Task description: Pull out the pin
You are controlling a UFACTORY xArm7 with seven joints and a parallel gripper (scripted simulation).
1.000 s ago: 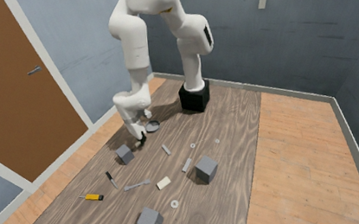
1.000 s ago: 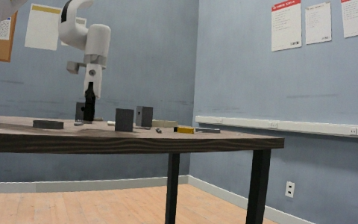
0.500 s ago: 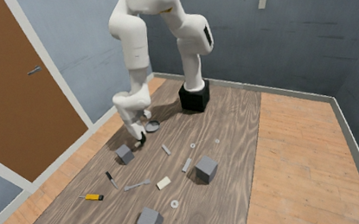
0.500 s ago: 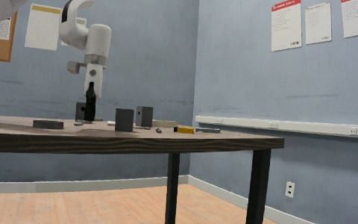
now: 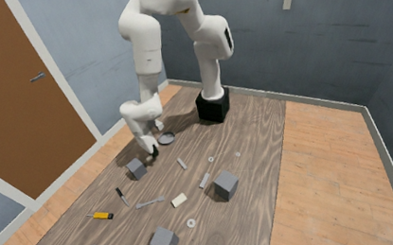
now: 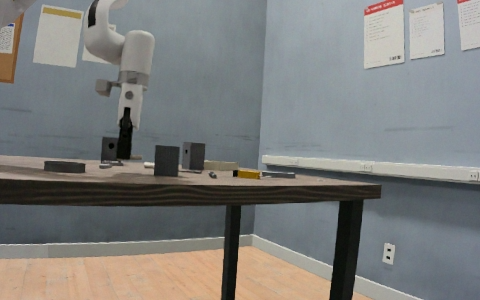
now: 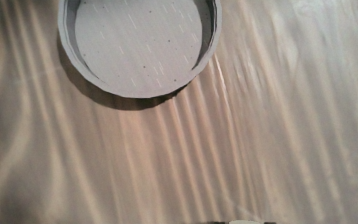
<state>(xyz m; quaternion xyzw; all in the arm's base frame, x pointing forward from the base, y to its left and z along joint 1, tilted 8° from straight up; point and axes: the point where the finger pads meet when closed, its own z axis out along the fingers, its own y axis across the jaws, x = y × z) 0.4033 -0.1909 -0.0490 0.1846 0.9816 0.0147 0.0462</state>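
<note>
Now: the grey block 9 cm ahead of my hand, 4 cm to the right of it and 2 cm below it. Also, from my hand: round dish (14 cm behind, 1 cm to the right, 4 cm below); short bar (1 cm behind, 14 cm to the left, 5 cm below); cream pin (1 cm ahead, 1 cm below).
</note>
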